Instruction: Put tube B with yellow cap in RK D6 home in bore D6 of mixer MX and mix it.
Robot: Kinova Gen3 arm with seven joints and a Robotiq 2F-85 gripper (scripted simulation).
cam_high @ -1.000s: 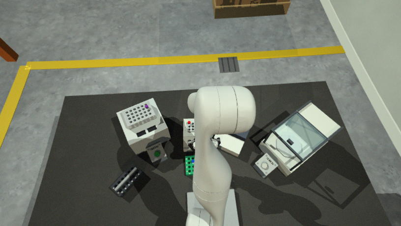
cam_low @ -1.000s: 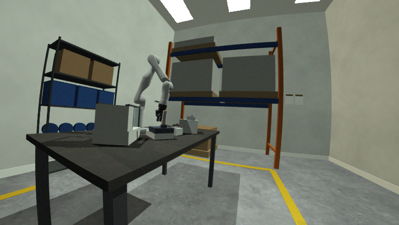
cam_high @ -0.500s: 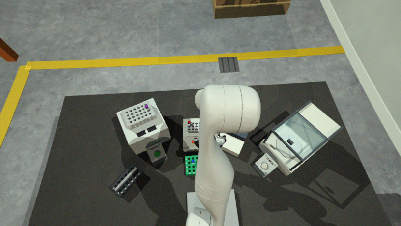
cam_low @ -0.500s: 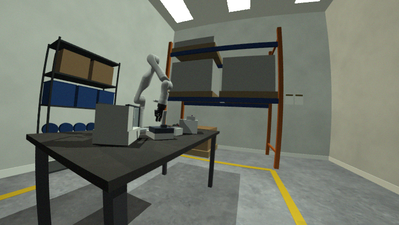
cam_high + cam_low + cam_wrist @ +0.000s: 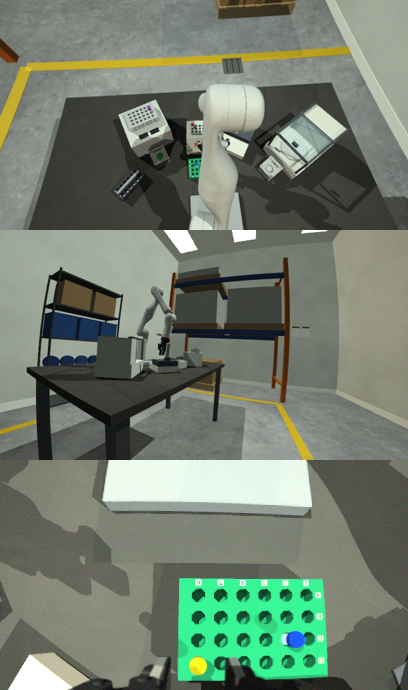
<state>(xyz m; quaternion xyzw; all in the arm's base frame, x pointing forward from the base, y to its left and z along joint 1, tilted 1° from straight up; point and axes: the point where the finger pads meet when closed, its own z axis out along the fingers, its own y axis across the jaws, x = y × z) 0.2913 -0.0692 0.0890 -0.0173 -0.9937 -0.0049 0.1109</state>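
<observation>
The tube B is 9 cm below my hand. The rest, counted from my hand: blue-capped tube: 2 cm behind, 8 cm to the left, 9 cm below; then dry block DB: 12 cm ahead, 5 cm to the left, 8 cm below; then green tube rack RK: 3 cm behind, 5 cm to the left, 10 cm below.
</observation>
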